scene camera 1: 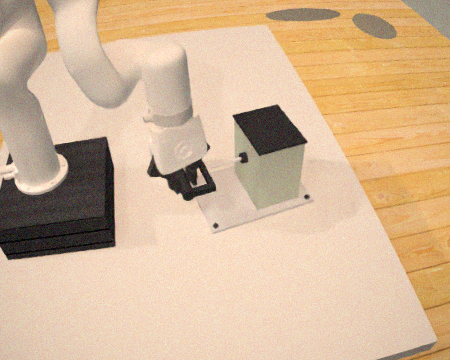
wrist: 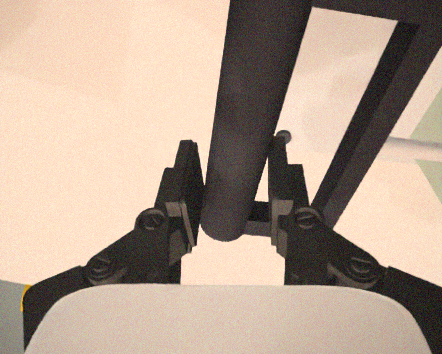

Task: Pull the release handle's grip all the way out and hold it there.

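The release handle's black grip [scene camera 1: 204,191] [wrist: 245,100] is an open frame with a thick round bar. In scene camera 1 it stands out to the left of the pale green box [scene camera 1: 277,175] [wrist: 434,120]. A long stretch of thin pale rod [scene camera 1: 225,164] [wrist: 420,148] shows between the grip and the dark collar [scene camera 1: 243,157] on the box's side. My gripper [scene camera 1: 189,181] [wrist: 233,161] is shut on the round bar, one finger on each side of it, with the right finger inside the frame. The fingers partly hide the bar in scene camera 1.
The box has a black top [scene camera 1: 270,129] and stands on a pale base plate [scene camera 1: 225,212] with dark bolts at its corners. The arm's black pedestal [scene camera 1: 55,200] is at the left. The pale table [scene camera 1: 225,290] ends at the right, above a wooden floor [scene camera 1: 360,90].
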